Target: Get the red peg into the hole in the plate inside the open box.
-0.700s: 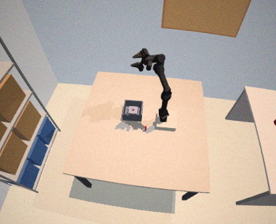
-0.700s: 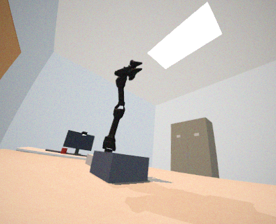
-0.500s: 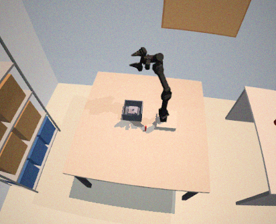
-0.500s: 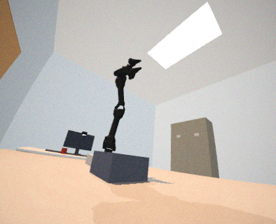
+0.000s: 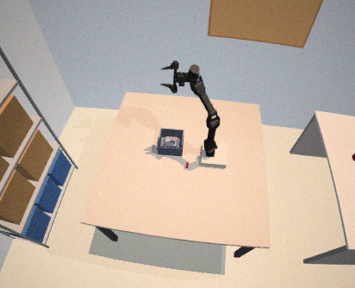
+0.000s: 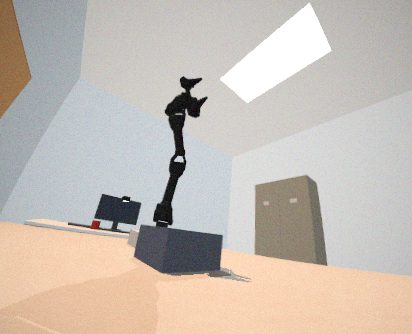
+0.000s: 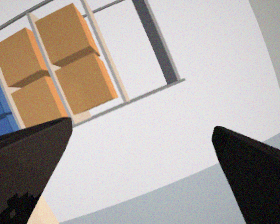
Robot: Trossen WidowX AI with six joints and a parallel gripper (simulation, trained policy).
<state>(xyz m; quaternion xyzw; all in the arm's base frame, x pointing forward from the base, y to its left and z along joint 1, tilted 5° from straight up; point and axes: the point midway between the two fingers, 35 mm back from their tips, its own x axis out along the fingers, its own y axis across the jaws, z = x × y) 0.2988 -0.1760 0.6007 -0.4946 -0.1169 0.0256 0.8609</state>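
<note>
Now: the red peg 62 cm below my gripper tip, 23 cm to the left of it and 19 cm behind it. The rest, counted from my gripper tip: dark blue box 64 cm below, 5 cm behind, 3 cm to the left; then pale plate 62 cm below, 5 cm behind, 3 cm to the left.
</note>
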